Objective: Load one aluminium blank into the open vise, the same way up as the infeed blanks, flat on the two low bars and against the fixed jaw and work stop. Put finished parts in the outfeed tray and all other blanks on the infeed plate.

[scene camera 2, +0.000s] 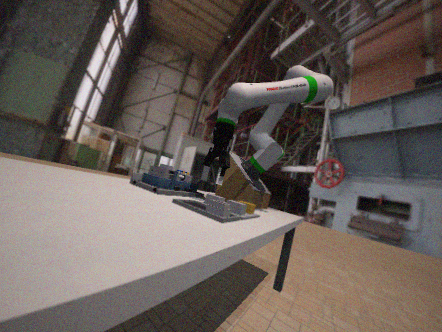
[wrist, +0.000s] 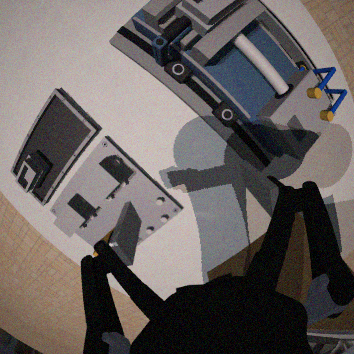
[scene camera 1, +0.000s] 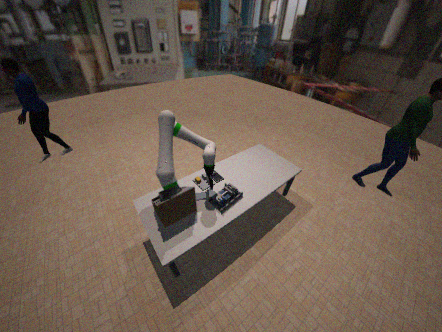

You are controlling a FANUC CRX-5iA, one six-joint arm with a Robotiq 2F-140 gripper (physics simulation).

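Places are measured from the arm's base along level axes (x ahead, y left, z up), in millimetres.
Pixels of known places: gripper, fingertip midpoint: [scene camera 2: 210,182] [wrist: 187,193] [scene camera 1: 209,185]; arm's base at its link origin: [scene camera 2: 248,171] [scene camera 1: 173,193].
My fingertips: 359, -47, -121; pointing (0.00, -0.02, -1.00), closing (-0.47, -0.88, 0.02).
Observation:
For each thing: its top centre in the pictures, then the offset to it from my fingertips, as dx, dy, dz. "*": a spot on its surface instead.
- infeed plate at its top centre: [wrist: 107,211] [scene camera 1: 204,181] +46, +138, -80
- yellow block at its top centre: [scene camera 2: 246,202] [scene camera 1: 197,178] +3, +187, -44
- framed part at its top centre: [wrist: 24,177] [scene camera 2: 220,201] +200, +169, -47
- blue-grey vise at its top centre: [wrist: 262,43] [scene camera 2: 175,171] [scene camera 1: 226,191] +55, -171, +11
- white cylinder at a spot on its surface: [wrist: 261,65] * +36, -161, -4
My gripper [scene camera 1: 211,188] [scene camera 2: 212,181] [wrist: 187,193] is open and empty, pointing down above the table between the infeed plate and the vise. In the wrist view its left fingertip overlaps the near part of the infeed plate [wrist: 142,182] [scene camera 1: 199,186]. Two dark pieces, apparently blanks [wrist: 117,168] [wrist: 82,205], are on that plate. A yellow block [scene camera 1: 198,179] [scene camera 2: 249,205] stands there too, mostly hidden by the left finger in the wrist view. The outfeed tray [wrist: 65,127] holds a framed part [wrist: 31,172] at its lower end. The blue-grey vise [scene camera 1: 227,196] [scene camera 2: 162,186] [wrist: 235,82] is cut off in the wrist view; its load is unclear.
A brown box-shaped stand [scene camera 1: 175,206] [scene camera 2: 231,184] [wrist: 225,270] is at the arm's base. Blue bent levers with yellow knobs [wrist: 327,95] stick out by the vise. A white cylinder [wrist: 261,65] lies across the vise's blue bed. Two people [scene camera 1: 37,112] [scene camera 1: 407,125] are on the floor away from the table.

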